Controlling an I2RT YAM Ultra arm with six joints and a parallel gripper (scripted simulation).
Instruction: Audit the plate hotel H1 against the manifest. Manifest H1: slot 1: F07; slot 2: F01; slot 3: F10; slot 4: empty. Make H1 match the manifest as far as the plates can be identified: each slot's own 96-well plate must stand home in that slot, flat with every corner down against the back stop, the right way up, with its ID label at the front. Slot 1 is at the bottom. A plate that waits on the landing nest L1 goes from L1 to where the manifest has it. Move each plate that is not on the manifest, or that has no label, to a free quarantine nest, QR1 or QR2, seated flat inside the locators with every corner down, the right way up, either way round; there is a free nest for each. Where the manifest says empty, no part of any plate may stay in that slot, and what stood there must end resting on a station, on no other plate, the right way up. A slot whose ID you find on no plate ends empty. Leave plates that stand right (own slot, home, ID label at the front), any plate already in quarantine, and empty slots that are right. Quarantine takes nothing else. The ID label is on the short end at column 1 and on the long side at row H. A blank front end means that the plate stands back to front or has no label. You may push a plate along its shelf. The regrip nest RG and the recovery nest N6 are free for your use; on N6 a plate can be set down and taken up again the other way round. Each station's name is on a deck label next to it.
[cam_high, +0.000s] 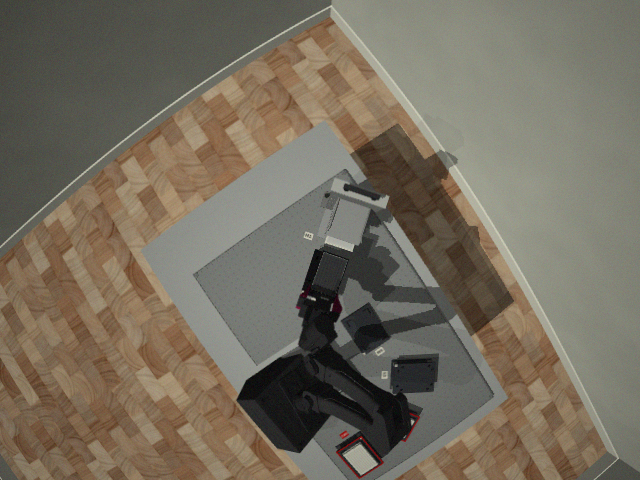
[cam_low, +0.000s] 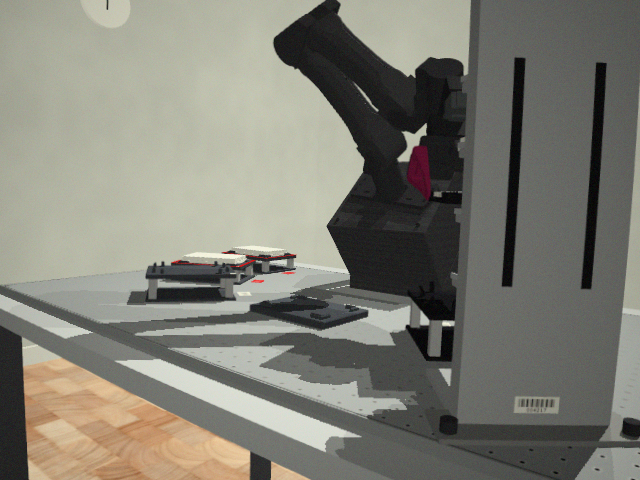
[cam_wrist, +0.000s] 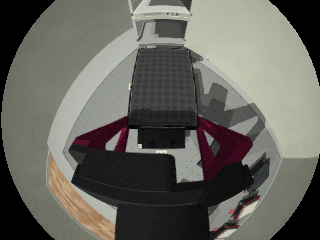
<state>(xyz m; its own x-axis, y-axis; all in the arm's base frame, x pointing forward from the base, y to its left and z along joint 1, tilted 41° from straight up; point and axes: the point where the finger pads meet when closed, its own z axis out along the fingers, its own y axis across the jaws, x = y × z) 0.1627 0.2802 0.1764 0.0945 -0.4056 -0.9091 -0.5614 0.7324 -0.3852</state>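
The dark 96-well plate lies 4 cm to the left of my hand and 4 cm ahead of it. Also, from my hand: N6 deck label (33 cm to the right, 21 cm below, 10 cm ahead); H1 deck label (21 cm below, 18 cm to the left, 3 cm ahead); grey hotel back wall (22 cm to the left, 19 cm ahead, 1 cm below).
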